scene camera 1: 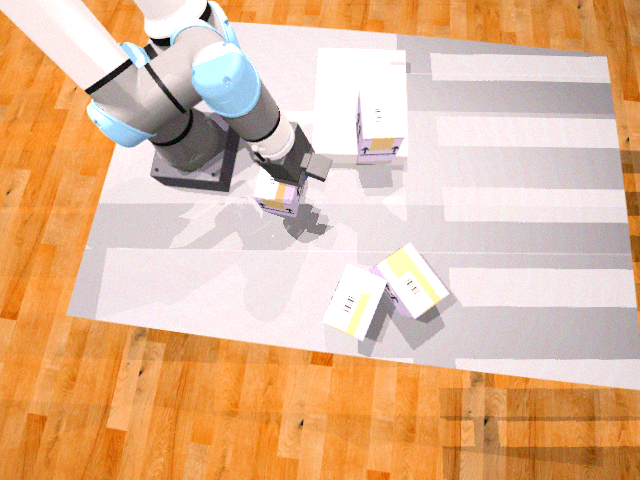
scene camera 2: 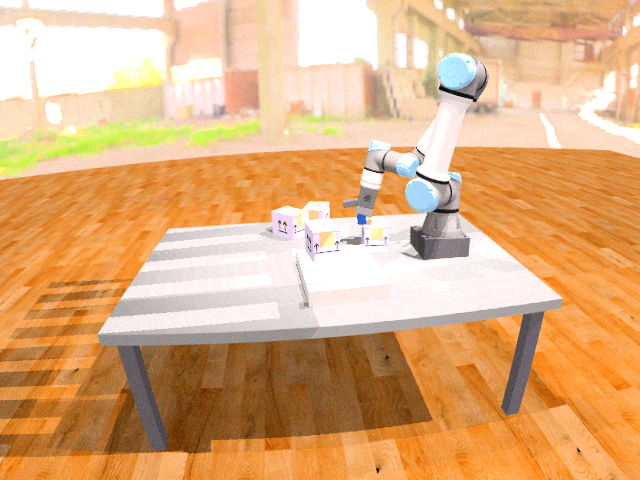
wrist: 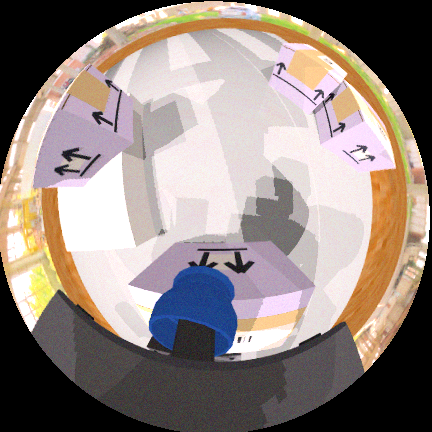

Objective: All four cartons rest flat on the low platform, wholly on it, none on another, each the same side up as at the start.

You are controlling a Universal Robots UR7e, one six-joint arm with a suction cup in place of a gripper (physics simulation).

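Seen in the pictures: hand at its tool point: (scene camera 2: 360,224) (wrist: 202,277); arm's base at its link origin: (scene camera 1: 188,141) (scene camera 2: 441,231).
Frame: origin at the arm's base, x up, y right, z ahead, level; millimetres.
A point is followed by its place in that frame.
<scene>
A small lilac and white carton (scene camera 1: 274,195) {x 29, y 99, z 256 mm} (scene camera 2: 376,234) {x 1, y -18, z 250 mm} (wrist: 261,278) {x 9, y 76, z 296 mm} sits on the table in front of the robot base, off the platform. My blue suction cup (scene camera 2: 361,219) (wrist: 193,306) presses on its top near one edge; the wrist hides the cup in scene camera 1. The low white platform (scene camera 1: 335,103) {x -24, y -201, z 328 mm} (scene camera 2: 351,284) {x -24, y -366, z 355 mm} (wrist: 92,217) {x -24, y -141, z 334 mm} bears one carton (scene camera 1: 382,121) {x 77, y -100, z 450 mm} (scene camera 2: 321,240) {x 48, y -193, z 444 mm} (wrist: 84,128) {x 40, y -61, z 417 mm} at its corner. Two more cartons, one (scene camera 1: 353,301) {x 29, y 281, z 475 mm} (wrist: 306,78) {x -9, y 171, z 530 mm} and another (scene camera 1: 413,278) (wrist: 354,128), lie side by side and touching on the table, far from the platform.
The robot base (scene camera 1: 190,170) {x -4, y 73, z 29 mm} (scene camera 2: 439,242) {x -8, y -87, z 30 mm} stands close beside the small carton. The grey table (scene camera 1: 516,207) {x -72, y -46, z 842 mm} (scene camera 2: 207,289) {x -72, y -296, z 809 mm} stands on a wooden floor, and its edges are near the two far cartons.
</scene>
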